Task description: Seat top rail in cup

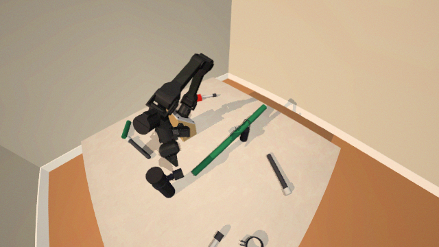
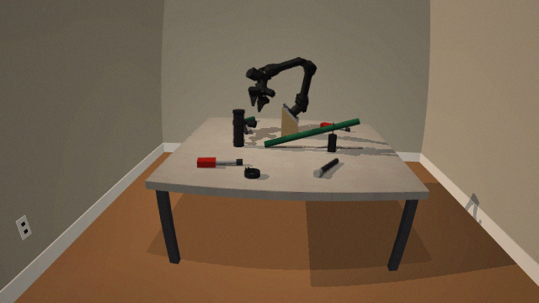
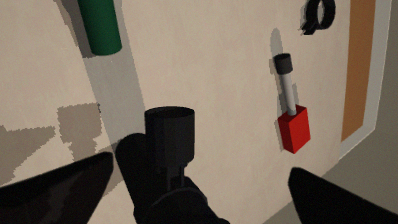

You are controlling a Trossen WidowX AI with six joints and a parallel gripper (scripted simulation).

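My gripper tip is now 8 cm above the black rail-end cup, 3 cm to the left of it and 1 cm short of it. From my gripper tip the other things lie so: short green tube (59 cm behind, 20 cm below, 8 cm to the right); black ring (41 cm ahead, 20 cm below, 1 cm to the right).
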